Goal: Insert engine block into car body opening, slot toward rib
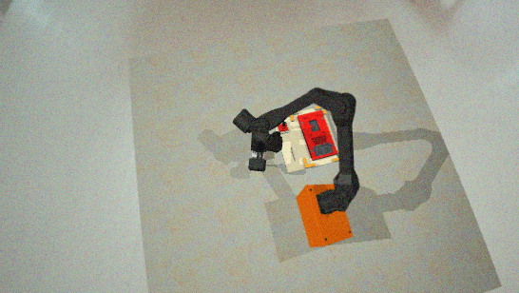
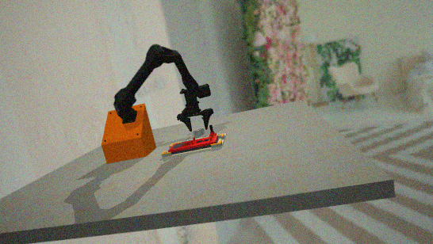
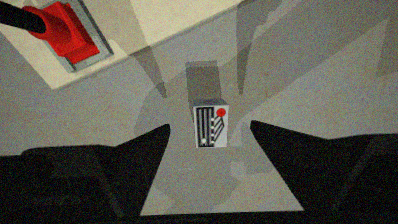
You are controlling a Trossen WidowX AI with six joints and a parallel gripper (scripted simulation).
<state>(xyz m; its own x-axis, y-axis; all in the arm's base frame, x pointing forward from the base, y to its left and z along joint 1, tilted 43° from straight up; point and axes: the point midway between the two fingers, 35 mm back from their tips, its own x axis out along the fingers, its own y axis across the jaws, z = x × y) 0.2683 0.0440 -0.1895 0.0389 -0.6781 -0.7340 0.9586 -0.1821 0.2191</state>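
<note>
The cream base plate is 40 mm ahead of my gripper tip, 220 mm to the right of it and 10 mm below it. Also, from my gripper tip: engine block 10 mm below; black peg 100 mm ahead, 120 mm to the right, 10 mm above.
</note>
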